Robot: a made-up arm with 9 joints.
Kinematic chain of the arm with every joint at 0, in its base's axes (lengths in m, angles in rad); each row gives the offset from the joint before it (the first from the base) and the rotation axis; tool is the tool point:
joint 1: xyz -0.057 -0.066 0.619 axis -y
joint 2: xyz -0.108 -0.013 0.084 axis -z
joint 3: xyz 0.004 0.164 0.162 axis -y
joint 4: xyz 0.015 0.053 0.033 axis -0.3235 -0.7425 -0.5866
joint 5: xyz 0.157 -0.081 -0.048 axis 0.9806 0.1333 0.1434
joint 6: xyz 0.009 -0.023 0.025 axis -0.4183 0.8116 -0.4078
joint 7: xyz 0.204 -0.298 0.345 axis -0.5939 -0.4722 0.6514
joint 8: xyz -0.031 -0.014 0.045 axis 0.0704 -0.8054 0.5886
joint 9: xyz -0.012 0.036 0 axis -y
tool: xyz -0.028 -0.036 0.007
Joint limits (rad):
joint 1: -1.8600..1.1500
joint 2: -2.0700..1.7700
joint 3: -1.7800..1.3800
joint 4: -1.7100..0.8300
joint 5: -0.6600..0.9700
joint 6: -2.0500..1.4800
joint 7: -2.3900..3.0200
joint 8: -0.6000..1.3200
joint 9: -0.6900..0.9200
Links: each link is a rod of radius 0.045 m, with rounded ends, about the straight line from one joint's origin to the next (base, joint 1, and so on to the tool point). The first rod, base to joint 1, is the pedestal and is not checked.
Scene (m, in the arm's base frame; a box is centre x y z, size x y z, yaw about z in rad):
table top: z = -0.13
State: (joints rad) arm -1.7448 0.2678 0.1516 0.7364 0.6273 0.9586 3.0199 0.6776 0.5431
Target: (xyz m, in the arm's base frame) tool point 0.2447 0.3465 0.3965
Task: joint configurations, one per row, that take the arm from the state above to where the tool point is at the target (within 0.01 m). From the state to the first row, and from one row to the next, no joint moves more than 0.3 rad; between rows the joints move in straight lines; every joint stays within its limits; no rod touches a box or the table.
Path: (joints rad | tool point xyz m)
1: -1.5701 -0.0135 0.0840 0.6040 0.6822 0.9845 3.0199 0.7272 0.5781 | 0.5542 -0.4722 0.4187
2: -1.3953 -0.2948 0.0164 0.4716 0.7372 1.0104 3.0199 0.7767 0.6131 | 0.5107 -0.3223 0.3093
3: -1.2206 -0.5762 -0.0512 0.3392 0.7921 1.0363 3.0200 0.8263 0.6480 | 0.4720 -0.0968 0.2704
4: -1.0459 -0.8575 -0.1188 0.2068 0.8471 1.0622 3.0200 0.8758 0.6830 | 0.3937 0.1463 0.3103
5: -0.8711 -1.1388 -0.1864 0.0744 0.9020 1.0881 3.0200 0.9254 0.7180 | 0.2447 0.3465 0.3965

